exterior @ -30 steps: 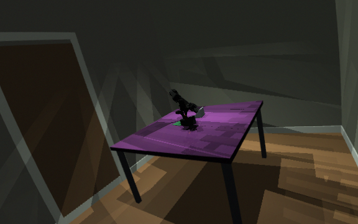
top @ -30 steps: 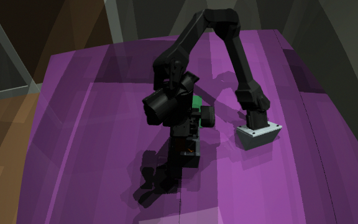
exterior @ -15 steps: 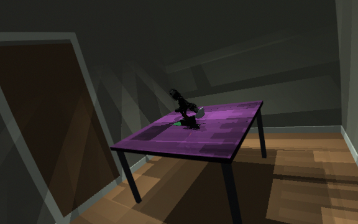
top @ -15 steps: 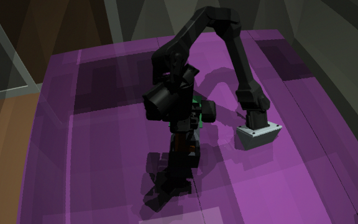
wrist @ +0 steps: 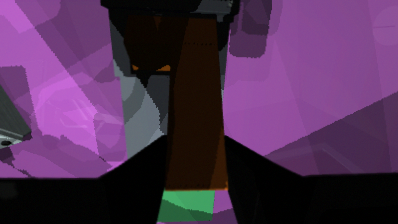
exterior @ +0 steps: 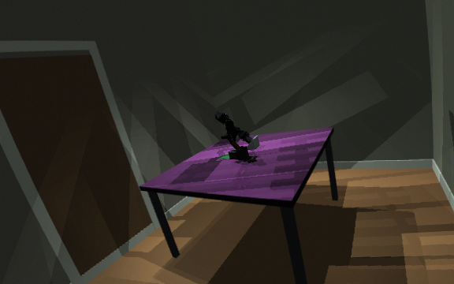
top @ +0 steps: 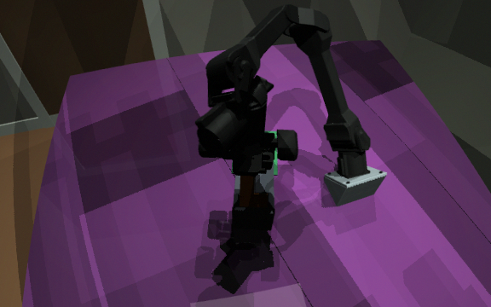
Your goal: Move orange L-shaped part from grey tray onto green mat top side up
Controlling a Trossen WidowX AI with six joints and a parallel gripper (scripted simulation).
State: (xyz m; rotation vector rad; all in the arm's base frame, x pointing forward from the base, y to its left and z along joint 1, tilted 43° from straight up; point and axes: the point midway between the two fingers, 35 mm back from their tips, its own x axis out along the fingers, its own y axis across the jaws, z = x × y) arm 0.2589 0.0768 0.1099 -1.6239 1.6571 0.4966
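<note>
Right now my gripper tip is 140 mm to the left of the green mat, 140 mm above it and 50 mm past it. From my gripper tip the other things lie so: orange L-shaped part 40 mm to the left, 30 mm below, 10 mm behind.
</note>
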